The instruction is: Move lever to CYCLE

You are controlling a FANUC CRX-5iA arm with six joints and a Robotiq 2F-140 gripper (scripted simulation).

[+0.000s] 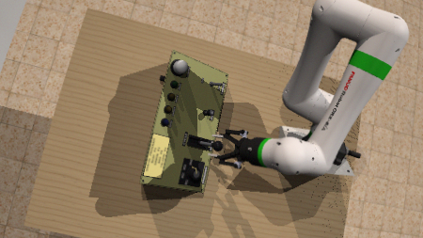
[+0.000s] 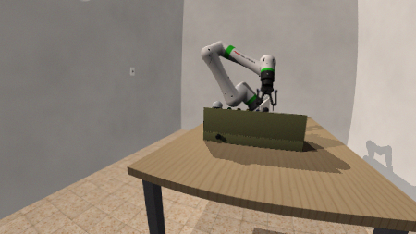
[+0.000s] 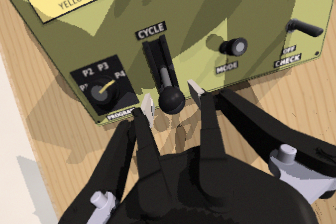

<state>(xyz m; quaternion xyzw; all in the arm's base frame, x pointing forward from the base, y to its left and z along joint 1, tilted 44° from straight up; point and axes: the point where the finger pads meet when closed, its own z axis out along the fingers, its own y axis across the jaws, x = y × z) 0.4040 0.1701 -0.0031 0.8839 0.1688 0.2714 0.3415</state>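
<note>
Now: the olive console 10 cm ahead of my hand, 6 cm to the right of it and 5 cm below it. The rest, counted from my hand: mode push knob (11 cm to the right, 7 cm ahead, 3 cm below); rotary program selector (12 cm to the left, 5 cm ahead, 3 cm below); toggle switch (23 cm to the right, 8 cm ahead, 3 cm below).
</note>
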